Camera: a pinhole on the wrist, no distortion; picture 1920 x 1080 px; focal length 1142.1 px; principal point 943.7 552.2 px. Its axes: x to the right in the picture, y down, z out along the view. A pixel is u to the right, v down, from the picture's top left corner.
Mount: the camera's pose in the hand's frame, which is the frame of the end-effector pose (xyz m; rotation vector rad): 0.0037 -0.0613 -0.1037 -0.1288 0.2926 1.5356
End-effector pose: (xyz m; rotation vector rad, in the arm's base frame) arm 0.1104 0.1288 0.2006 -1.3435 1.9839 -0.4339
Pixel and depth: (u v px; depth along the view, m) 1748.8 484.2 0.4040
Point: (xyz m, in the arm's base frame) 0.0224 0.2137 -0.1659
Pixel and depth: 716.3 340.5 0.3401
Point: 0.2782 0.0444 0.0233
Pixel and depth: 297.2 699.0 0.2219
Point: 0.2958 0.0957 0.1742
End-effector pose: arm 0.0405 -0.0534 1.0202 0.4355 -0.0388 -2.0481
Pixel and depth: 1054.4 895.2 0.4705
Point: 0.0603 -0.0892 1.3949
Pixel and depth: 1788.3 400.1 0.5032
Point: 0.2576 -0.4172 1.3270
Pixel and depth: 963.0 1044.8 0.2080
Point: 0.0351 -0.0154 1.1355
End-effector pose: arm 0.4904 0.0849 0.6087 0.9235 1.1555 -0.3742
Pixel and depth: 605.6 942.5 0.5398
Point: 0.6885 -0.3493 0.7404
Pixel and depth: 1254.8 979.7 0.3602
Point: 0.6862 -0.0326 0.7711
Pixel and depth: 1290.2 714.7 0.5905
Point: 0.9290 -0.0885 0.7815
